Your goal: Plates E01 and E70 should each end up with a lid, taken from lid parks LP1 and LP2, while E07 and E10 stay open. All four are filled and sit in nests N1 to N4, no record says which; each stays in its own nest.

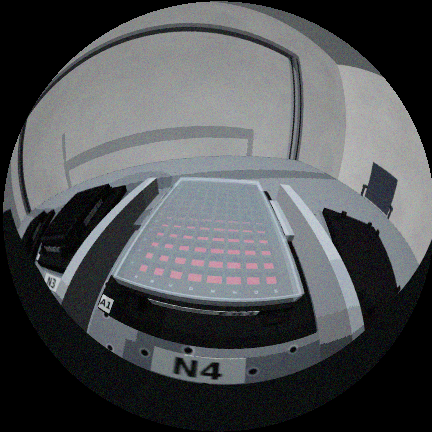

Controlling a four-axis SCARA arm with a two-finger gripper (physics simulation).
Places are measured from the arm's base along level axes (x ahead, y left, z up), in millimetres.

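Pixels of known places: gripper, fingertip midpoint: (216, 189).
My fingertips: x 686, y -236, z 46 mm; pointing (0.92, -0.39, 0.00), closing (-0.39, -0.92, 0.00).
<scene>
For each thing: its top centre in the pictures, then the offset to it from my fingertips. "*": a spot on its surface instead.
- clear lid at its top centre: (213, 206) 21 mm back, 9 mm left, 2 mm down
- filled plate at a spot on its surface: (215, 279) * 74 mm back, 26 mm left, 3 mm down
- black nest N4 at a spot on its surface: (280, 327) * 104 mm back, 3 mm left, 22 mm down
- white N4 label at a spot on its surface: (197, 368) * 111 mm back, 47 mm left, 32 mm down
- plate's front label at a spot on its surface: (240, 313) * 88 mm back, 19 mm left, 17 mm down
- A1 tag at a spot on its surface: (105, 303) * 70 mm back, 89 mm left, 21 mm down
- dark plate at its top centre: (71, 208) 44 mm ahead, 178 mm left, 7 mm down
- nest with the N3 label, surface spot: (51, 281) * 52 mm back, 186 mm left, 32 mm down
- black fixture at its top centre: (376, 249) 125 mm back, 134 mm right, 14 mm down
My gripper (216, 189) has one finger along each side of a clear lid (200, 295) and is shut on it. The lid lies level, over a filled plate (215, 279) whose pink wells show through it. The plate is in the black nest N4 (280, 327), behind the white N4 label (197, 368). The lid's near rim is right at the plate's top; whether it rests fully on the plate cannot be told. The plate's front label (240, 313) is seen at a steep slant and its code is not readable. An A1 tag (105, 303) shows at the near left corner.
At the left, beyond the left finger, a dark plate (75, 230) stands at the nest with the N3 label (51, 281). Another dark shape is farther left. A black fixture (357, 240) with small posts stands to the right. A chair (382, 187) is in the background.
</scene>
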